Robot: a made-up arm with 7 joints.
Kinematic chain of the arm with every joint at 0, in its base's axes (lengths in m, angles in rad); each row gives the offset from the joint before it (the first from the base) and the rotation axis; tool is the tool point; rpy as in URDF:
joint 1: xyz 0 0 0.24 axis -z
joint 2: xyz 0 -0.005 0.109 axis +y
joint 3: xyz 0 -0.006 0.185 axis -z
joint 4: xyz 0 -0.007 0.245 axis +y
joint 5: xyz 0 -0.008 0.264 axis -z
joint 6: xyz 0 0 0.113 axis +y
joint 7: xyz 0 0 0.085 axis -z
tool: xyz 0 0 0 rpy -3.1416 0 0
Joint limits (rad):
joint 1: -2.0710..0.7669
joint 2: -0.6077..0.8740
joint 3: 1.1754..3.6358
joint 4: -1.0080..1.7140
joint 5: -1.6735..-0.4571
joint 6: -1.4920..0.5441
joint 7: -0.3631..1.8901
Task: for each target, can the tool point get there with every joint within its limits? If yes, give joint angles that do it. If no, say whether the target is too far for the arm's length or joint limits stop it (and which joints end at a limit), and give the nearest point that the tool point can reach.
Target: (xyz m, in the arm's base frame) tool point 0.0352 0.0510 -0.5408
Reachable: no: joint limits stop it (at a limit: joint 1, joint 2, joint 4, joint 5, joint 6) | nearest point -0.3571 0.4133 0.3687 | short by 1.055 m
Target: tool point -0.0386 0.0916 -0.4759
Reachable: no: joint limits stop it (at a limit: joint 1, joint 2, joint 4, joint 5, joint 6) | nearest point -0.3728 0.3998 0.3673 | short by 0.958 m
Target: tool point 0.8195 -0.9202 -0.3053
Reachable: no: too far | nearest point 0.5064 -0.5391 0.4436 | short by 0.897 m
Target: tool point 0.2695 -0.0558 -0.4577
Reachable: no: joint limits stop it (at a limit: joint 1, joint 2, joint 4, joint 5, joint 6) | nearest point 0.3836 -0.3937 0.3787 | short by 0.909 m
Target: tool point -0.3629 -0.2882 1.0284
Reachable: yes | joints -0.1755 -0.4479 1.4976 0.5767 -1.2401 -1.1483 1.6687
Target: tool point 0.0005 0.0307 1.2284
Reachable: yes | joints -0.0412 0.0423 2.3806 0.0487 -1.0100 -0.5827 1.1422
